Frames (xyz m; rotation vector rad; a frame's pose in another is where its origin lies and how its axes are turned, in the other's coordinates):
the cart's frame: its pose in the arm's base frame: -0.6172 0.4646 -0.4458 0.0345 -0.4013 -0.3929
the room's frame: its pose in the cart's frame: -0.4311 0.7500 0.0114 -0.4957 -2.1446 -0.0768
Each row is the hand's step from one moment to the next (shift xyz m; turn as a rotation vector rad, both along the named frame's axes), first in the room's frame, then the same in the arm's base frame.
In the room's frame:
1: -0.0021 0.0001 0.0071 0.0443 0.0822 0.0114
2: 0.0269 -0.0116 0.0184 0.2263 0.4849 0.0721
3: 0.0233 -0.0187 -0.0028 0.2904 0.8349 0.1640
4: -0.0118 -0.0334 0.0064 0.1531 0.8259 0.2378
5: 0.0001 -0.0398 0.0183 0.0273 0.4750 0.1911
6: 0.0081 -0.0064 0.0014 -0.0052 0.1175 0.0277
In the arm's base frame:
1: -0.0010 0.0024 -0.0069 0.0264 0.0863 0.0267
2: -0.0312 0.0149 -0.0007 0.1756 0.4929 0.1331
3: -0.0267 -0.0022 0.0134 0.3507 0.8160 0.1396
4: -0.0183 -0.0265 -0.0161 0.4049 0.7734 -0.0006
5: -0.0343 -0.0189 -0.0196 0.2522 0.4393 -0.0793
6: -0.0100 0.0005 0.0028 0.0765 0.0929 -0.0108

